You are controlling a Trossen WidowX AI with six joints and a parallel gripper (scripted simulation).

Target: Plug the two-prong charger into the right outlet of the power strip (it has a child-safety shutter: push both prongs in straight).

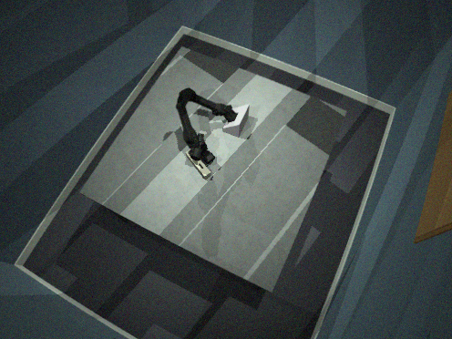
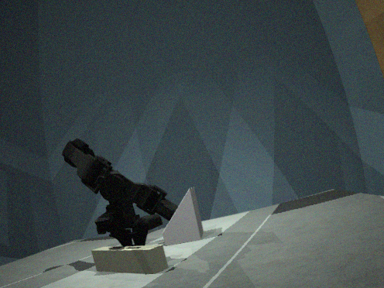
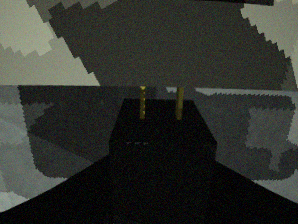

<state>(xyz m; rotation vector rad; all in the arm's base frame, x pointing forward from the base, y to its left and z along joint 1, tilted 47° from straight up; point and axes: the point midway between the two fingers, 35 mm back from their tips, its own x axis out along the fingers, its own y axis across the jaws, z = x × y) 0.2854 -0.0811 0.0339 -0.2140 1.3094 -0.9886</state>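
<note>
My gripper tip is now 2 cm short of the black two-prong charger, 1 cm to the left of it and 1 cm below it.
</note>
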